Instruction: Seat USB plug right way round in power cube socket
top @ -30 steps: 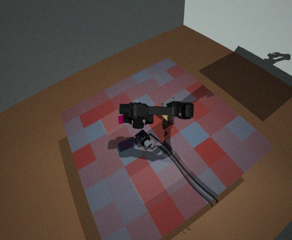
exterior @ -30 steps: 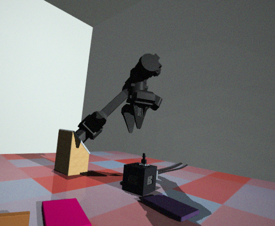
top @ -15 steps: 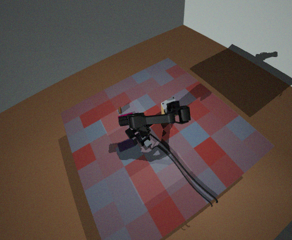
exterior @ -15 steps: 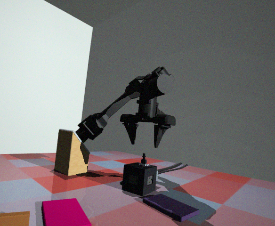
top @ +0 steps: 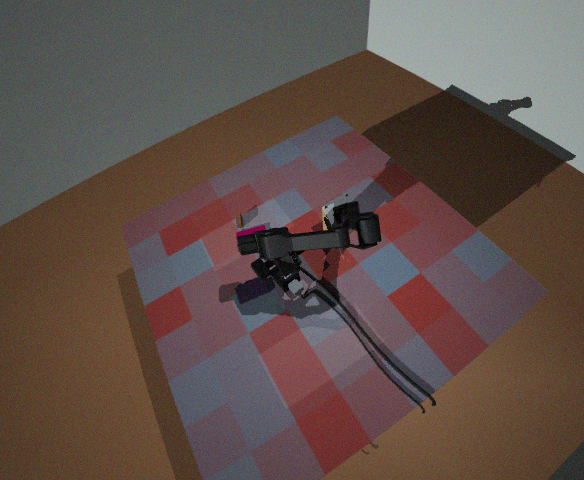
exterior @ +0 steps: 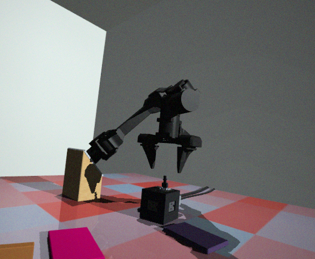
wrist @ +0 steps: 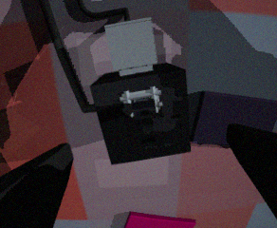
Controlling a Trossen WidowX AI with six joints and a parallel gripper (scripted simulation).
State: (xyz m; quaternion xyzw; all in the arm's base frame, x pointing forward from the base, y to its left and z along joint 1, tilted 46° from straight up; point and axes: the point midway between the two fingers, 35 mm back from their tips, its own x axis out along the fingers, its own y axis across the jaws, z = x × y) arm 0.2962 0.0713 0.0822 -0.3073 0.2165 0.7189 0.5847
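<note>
Right now my gripper tip is 30 mm above the USB plug. From my gripper tip the other things lie so: magenta block 60 mm ahead, 260 mm to the right, 120 mm below; purple flat block 140 mm ahead, 30 mm to the right, 120 mm below; silver-rimmed socket 10 mm to the left, 60 mm below.
</note>
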